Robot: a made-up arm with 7 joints. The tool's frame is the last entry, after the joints.
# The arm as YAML. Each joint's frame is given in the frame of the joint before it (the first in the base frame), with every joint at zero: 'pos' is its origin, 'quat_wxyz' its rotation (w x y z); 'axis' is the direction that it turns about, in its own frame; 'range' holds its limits. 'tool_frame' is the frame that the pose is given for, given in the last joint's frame.
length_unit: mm
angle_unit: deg
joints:
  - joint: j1
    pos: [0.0, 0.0, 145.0]
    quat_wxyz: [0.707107, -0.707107, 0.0, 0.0]
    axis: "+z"
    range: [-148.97, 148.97]
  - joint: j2
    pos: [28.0, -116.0, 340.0]
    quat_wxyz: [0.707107, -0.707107, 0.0, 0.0]
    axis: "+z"
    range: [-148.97, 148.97]
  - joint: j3
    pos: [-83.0, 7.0, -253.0]
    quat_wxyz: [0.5, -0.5, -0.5, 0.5]
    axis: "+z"
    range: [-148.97, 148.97]
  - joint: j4
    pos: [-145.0, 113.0, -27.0]
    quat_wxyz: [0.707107, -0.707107, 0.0, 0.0]
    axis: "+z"
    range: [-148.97, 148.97]
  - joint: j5
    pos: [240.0, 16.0, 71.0]
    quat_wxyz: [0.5, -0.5, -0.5, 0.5]
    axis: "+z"
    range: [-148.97, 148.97]
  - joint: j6
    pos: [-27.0, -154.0, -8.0]
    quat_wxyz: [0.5, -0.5, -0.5, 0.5]
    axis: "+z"
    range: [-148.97, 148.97]
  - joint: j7
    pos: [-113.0, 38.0, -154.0]
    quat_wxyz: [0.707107, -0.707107, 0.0, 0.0]
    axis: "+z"
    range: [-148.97, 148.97]
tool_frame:
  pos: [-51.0, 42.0, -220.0]
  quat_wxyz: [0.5, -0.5, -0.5, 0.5]
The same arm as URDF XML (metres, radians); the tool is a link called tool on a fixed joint. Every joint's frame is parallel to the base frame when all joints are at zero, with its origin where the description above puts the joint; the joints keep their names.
<robot name="arm">
  <joint name="tool_joint" type="fixed">
    <parent link="link7"/>
    <child link="tool"/>
    <origin xyz="0.042 0.22 0.051"/>
  </joint>
  <joint name="j7" type="revolute">
    <parent link="link6"/>
    <child link="link7"/>
    <origin xyz="0.154 -0.038 0.113"/>
    <axis xyz="0 -1 0"/>
    <limit lower="-2.6" upper="2.6"/>
  </joint>
  <joint name="j6" type="revolute">
    <parent link="link5"/>
    <child link="link6"/>
    <origin xyz="-0.027 -0.008 0.154"/>
    <axis xyz="-1 0 0"/>
    <limit lower="-2.6" upper="2.6"/>
  </joint>
  <joint name="j5" type="revolute">
    <parent link="link4"/>
    <child link="link5"/>
    <origin xyz="0.016 -0.24 0.071"/>
    <axis xyz="0 1 0"/>
    <limit lower="-2.6" upper="2.6"/>
  </joint>
  <joint name="j4" type="revolute">
    <parent link="link3"/>
    <child link="link4"/>
    <origin xyz="0.027 0.145 0.113"/>
    <axis xyz="0 0 1"/>
    <limit lower="-2.6" upper="2.6"/>
  </joint>
  <joint name="j3" type="revolute">
    <parent link="link2"/>
    <child link="link3"/>
    <origin xyz="-0.083 -0.007 0.253"/>
    <axis xyz="-1 0 0"/>
    <limit lower="-2.6" upper="2.6"/>
  </joint>
  <joint name="j2" type="revolute">
    <parent link="link1"/>
    <child link="link2"/>
    <origin xyz="0.028 0.34 0.116"/>
    <axis xyz="0 0 -1"/>
    <limit lower="-2.6" upper="2.6"/>
  </joint>
  <joint name="j1" type="revolute">
    <parent link="base"/>
    <child link="link1"/>
    <origin xyz="0 0 0.145"/>
    <axis xyz="0 1 0"/>
    <limit lower="-2.6" upper="2.6"/>
  </joint>
  <link name="base"/>
  <link name="link1"/>
  <link name="link2"/>
  <link name="link3"/>
  <link name="link4"/>
  <link name="link5"/>
  <link name="link6"/>
  <link name="link7"/>
  <link name="tool"/>
</robot>

